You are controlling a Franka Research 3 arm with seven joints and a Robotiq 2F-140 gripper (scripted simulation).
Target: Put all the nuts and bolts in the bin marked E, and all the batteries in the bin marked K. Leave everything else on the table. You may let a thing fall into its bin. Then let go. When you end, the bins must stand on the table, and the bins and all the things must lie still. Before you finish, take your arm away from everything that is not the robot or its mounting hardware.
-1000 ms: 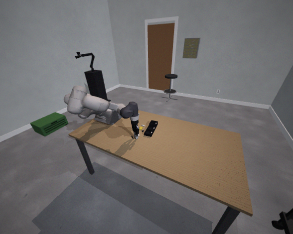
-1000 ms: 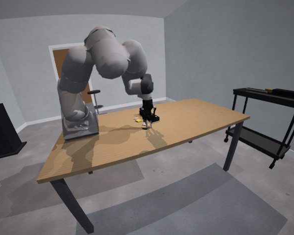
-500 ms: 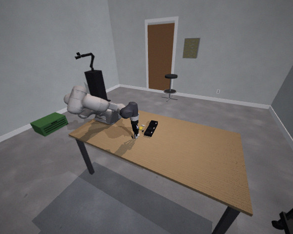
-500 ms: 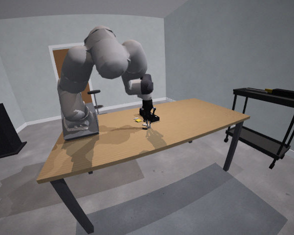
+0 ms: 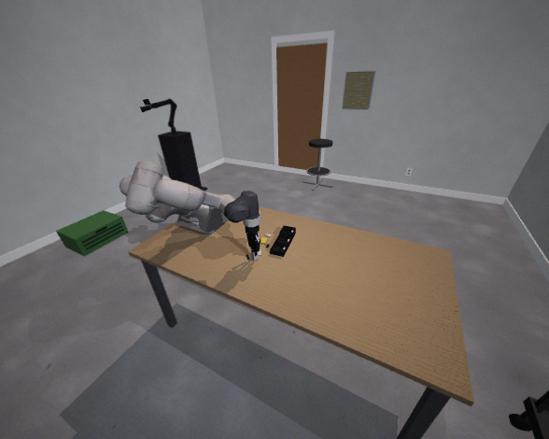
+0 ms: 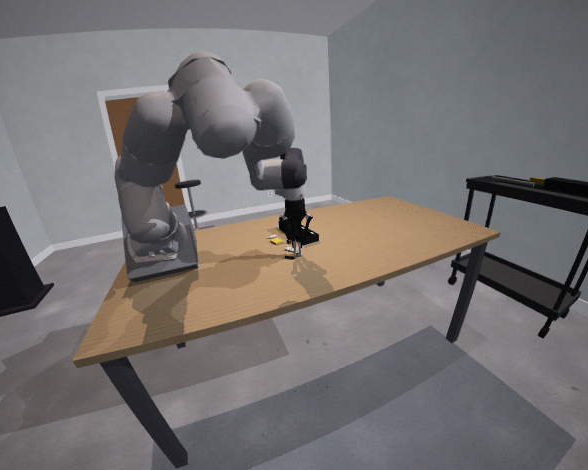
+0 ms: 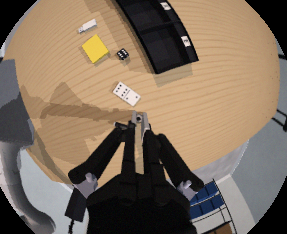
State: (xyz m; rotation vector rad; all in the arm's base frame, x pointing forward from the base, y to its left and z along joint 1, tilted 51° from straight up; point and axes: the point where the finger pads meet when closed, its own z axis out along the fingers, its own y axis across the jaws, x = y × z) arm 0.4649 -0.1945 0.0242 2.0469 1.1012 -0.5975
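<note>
The dark piece is 4 cm behind my hand, 1 cm to the right of it and 3 cm below it. Round my hand: yellow piece (3 cm behind, 17 cm to the left, 3 cm below); white spotted card (6 cm to the left, 3 cm below).
</note>
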